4 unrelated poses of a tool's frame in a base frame.
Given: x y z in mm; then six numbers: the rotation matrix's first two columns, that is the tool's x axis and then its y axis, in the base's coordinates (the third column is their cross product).
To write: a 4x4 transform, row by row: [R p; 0 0 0 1], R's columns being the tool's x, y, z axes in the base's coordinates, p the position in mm. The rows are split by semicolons. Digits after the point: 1 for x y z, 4 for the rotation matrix.
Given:
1: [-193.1 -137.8 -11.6 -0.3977 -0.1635 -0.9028 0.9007 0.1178 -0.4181]
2: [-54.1 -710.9 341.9 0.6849 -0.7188 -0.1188 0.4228 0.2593 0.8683]
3: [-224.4 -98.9 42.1 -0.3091 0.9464 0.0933 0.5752 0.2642 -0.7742]
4: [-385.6 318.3 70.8 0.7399 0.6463 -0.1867 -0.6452 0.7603 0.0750]
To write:
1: -0.3977 0.9007 0.1747 -193.1; -0.1635 0.1178 -0.9794 -137.8; -0.9028 -0.4181 0.1004 -11.6; 0 0 0 1
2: 0.6849 0.4228 -0.5933 -54.1; -0.7188 0.2593 -0.6449 -710.9; -0.1188 0.8683 0.4815 341.9; 0 0 0 1
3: -0.3091 0.5752 -0.7574 -224.4; 0.9464 0.2642 -0.1856 -98.9; 0.0933 -0.7742 -0.6260 42.1; 0 0 0 1
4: 0.7399 -0.6452 0.1904 -385.6; 0.6463 0.7603 0.0650 318.3; -0.1867 0.0750 0.9795 70.8; 0 0 0 1
